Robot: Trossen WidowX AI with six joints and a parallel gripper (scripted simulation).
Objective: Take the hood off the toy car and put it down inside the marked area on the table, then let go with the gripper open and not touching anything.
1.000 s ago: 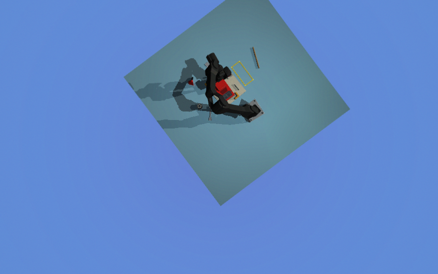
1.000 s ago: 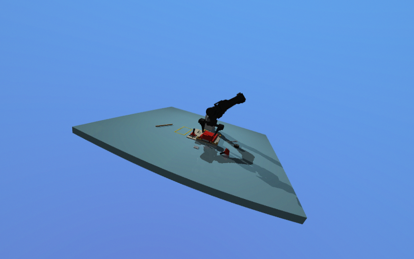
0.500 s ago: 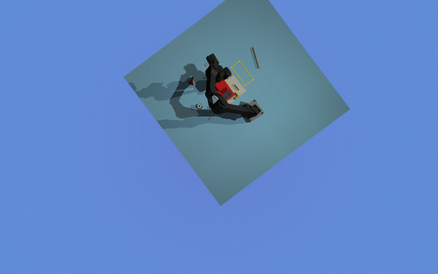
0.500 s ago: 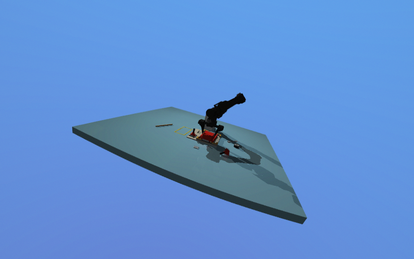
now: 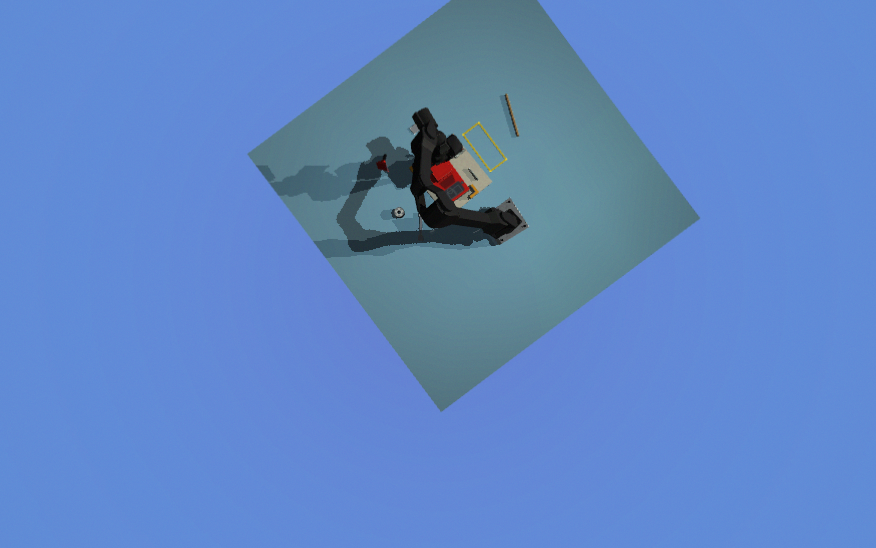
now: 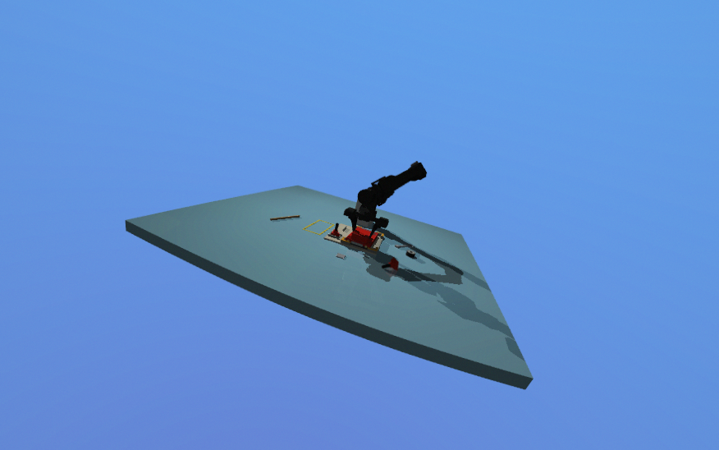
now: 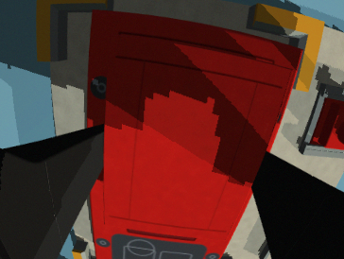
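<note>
The grey engine block is 1 cm below my gripper tip. From my gripper tip the other things lie so: grey square 19 cm ahead, 4 cm to the right, 3 cm below; then wheel 23 cm to the left, 3 cm below, 3 cm behind; then hood 1 cm above.
</note>
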